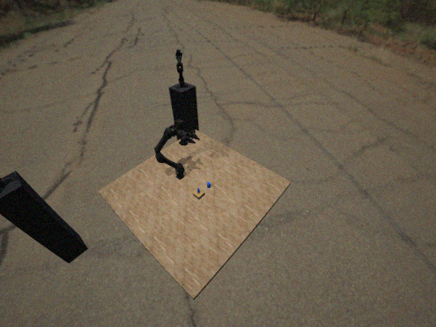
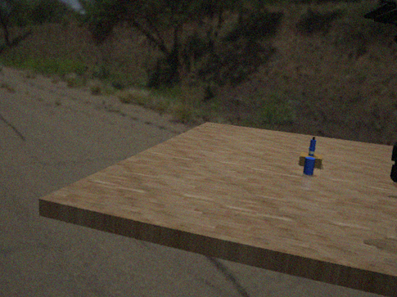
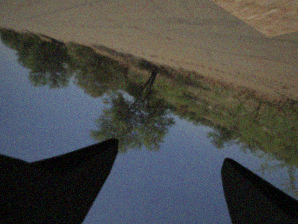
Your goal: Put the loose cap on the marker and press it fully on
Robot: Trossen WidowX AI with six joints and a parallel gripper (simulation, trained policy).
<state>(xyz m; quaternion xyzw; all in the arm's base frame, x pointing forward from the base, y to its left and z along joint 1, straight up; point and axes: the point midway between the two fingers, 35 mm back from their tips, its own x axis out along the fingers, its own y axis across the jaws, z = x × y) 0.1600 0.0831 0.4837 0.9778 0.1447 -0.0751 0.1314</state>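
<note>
Right now the blue cap is 100 mm ahead of my gripper tip and 450 mm below it. Round my gripper tip: tan holder block 100 mm ahead, 130 mm to the right, 460 mm below.
</note>
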